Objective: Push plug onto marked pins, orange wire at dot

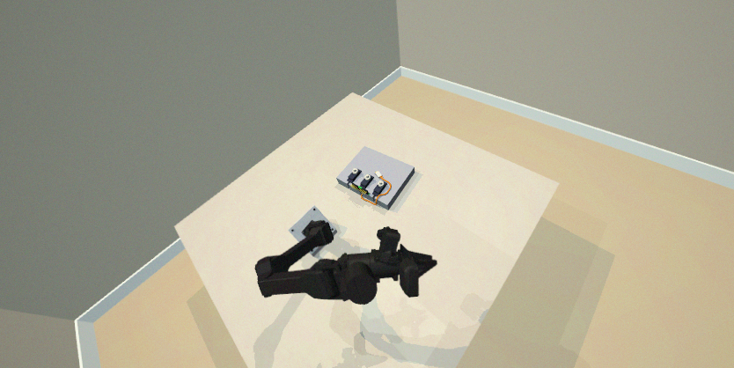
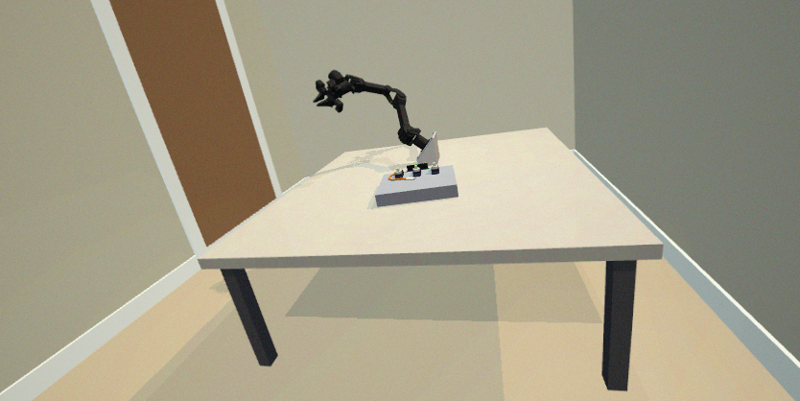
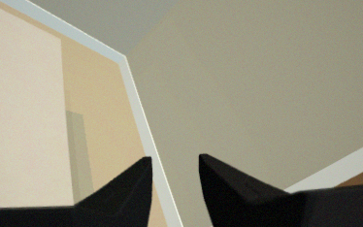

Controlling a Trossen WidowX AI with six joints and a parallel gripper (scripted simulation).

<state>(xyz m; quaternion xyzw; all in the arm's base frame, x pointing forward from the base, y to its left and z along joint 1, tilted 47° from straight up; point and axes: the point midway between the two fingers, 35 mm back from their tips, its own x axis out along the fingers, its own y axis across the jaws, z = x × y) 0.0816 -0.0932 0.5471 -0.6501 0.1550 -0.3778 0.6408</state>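
My gripper tip is 46 cm to the right of the dot, 31 cm above it and 19 cm short of it. The rest, counted from my gripper tip: green band: 46 cm to the left, 31 cm below, 19 cm ahead; then grey holder: 47 cm to the left, 36 cm below, 35 cm ahead; then servo: 47 cm to the left, 34 cm below, 24 cm ahead.
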